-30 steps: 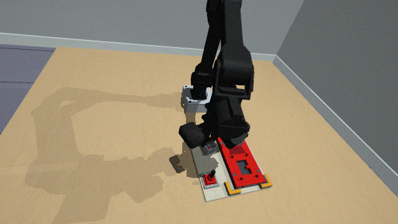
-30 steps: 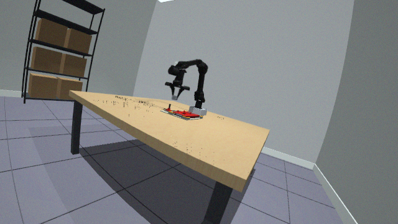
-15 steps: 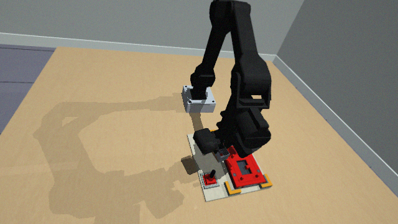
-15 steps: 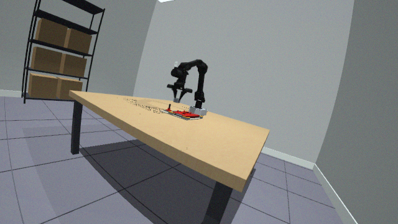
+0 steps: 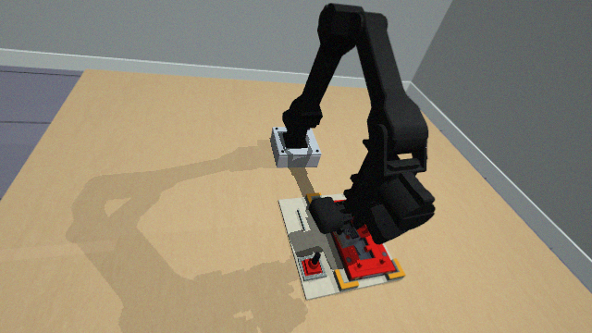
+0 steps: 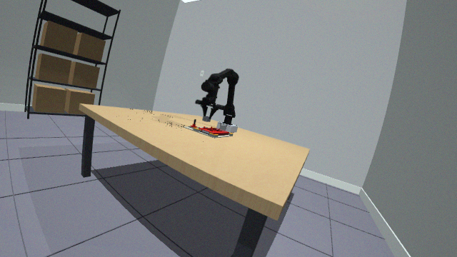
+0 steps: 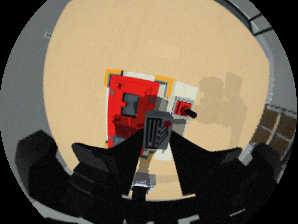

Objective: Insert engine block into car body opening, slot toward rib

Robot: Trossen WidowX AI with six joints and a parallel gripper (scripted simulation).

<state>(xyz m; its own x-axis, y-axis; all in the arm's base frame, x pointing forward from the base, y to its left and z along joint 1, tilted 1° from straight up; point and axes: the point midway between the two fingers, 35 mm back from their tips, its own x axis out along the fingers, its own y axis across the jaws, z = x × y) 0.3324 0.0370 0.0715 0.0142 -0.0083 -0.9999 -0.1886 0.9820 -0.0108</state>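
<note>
The pale base plate is 7 cm below my gripper tip, 3 cm to the left of it and 3 cm behind it. From my gripper tip the other things lie so: grey engine block 1 cm below.
</note>
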